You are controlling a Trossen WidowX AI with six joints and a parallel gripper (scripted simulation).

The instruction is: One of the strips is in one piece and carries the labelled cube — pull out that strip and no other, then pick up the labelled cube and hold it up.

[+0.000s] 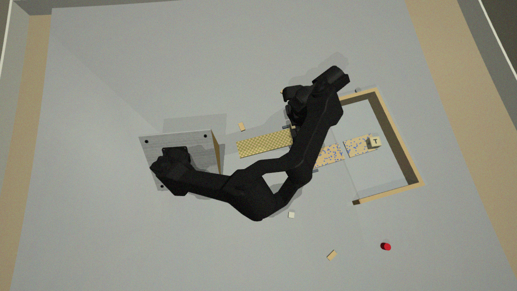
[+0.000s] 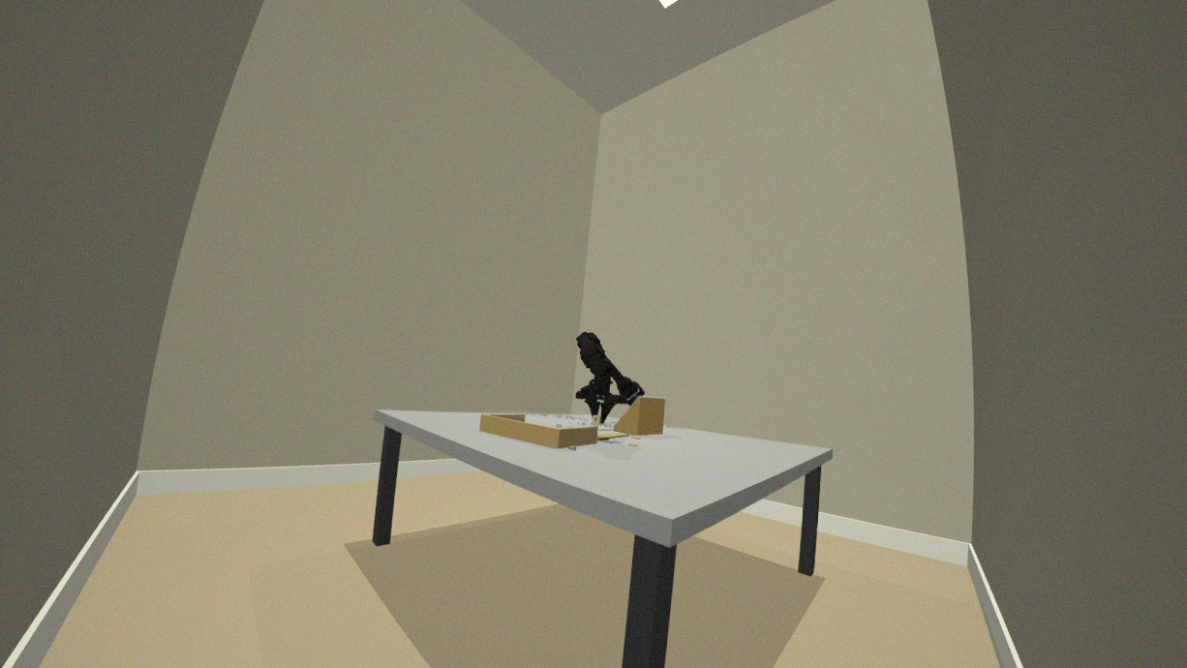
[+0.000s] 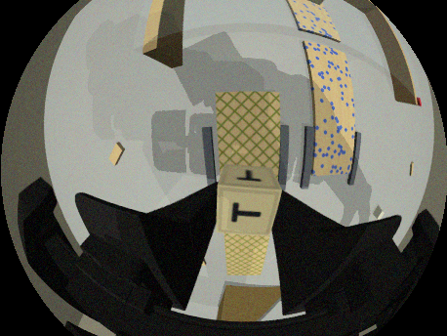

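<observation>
Right now my gripper tip is 60 mm past the cross-hatched strip, 50 mm above it and 10 mm to the left of it. Also, from my gripper tip: red cylinder 350 mm to the right, 210 mm ahead, 40 mm below.
</observation>
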